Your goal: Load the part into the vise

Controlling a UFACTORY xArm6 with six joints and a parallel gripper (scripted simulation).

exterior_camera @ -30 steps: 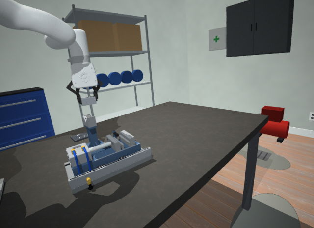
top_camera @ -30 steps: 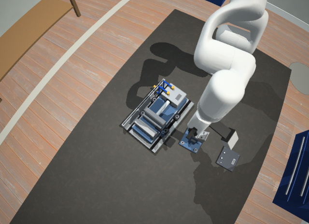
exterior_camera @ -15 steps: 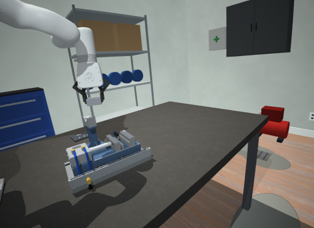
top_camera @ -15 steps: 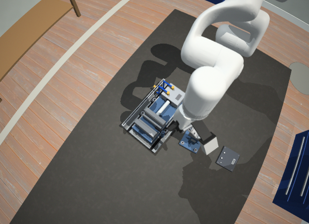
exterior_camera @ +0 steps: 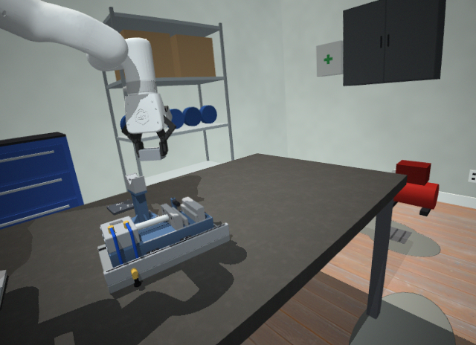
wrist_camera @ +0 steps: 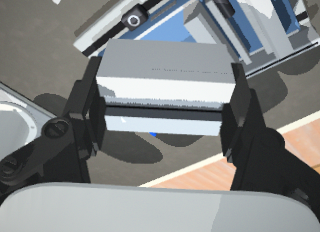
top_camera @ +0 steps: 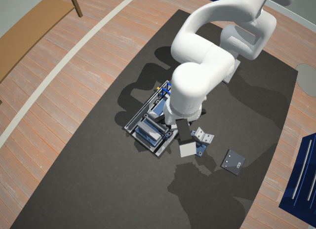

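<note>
My gripper is now 17 cm above the fixed jaw, 10 cm to the left of it and 4 cm short of it. The rest, counted from my hand: moving jaw 17 cm below, 9 cm to the right, 3 cm behind; part right at my hand; work stop 15 cm below, 5 cm to the right, 2 cm ahead.
</note>
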